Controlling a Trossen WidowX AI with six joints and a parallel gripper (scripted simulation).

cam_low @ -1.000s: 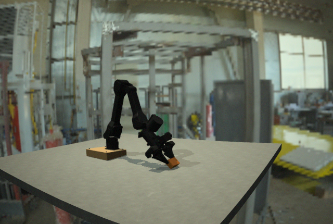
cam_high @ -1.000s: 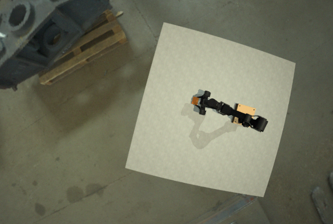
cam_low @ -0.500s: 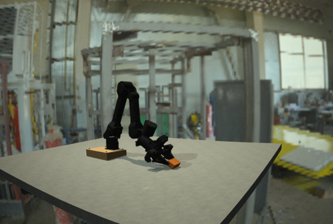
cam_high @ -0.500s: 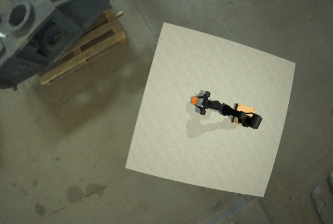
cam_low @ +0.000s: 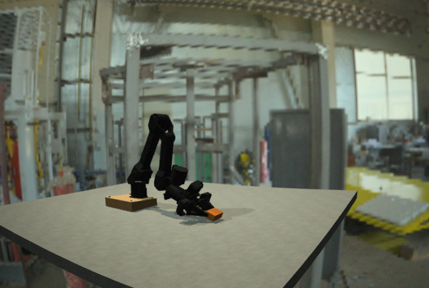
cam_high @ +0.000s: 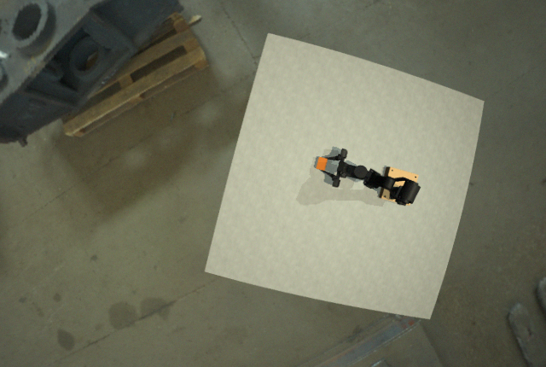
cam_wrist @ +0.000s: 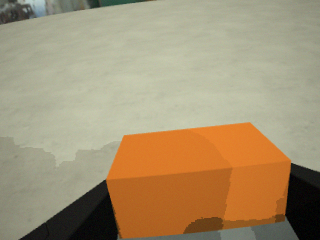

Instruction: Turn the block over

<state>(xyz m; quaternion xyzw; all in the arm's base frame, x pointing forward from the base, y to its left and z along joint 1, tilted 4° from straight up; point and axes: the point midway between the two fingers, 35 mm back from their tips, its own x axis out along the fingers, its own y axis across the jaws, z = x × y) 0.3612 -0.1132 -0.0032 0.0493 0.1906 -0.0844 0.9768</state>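
My gripper tip is now 1 cm above the orange block.
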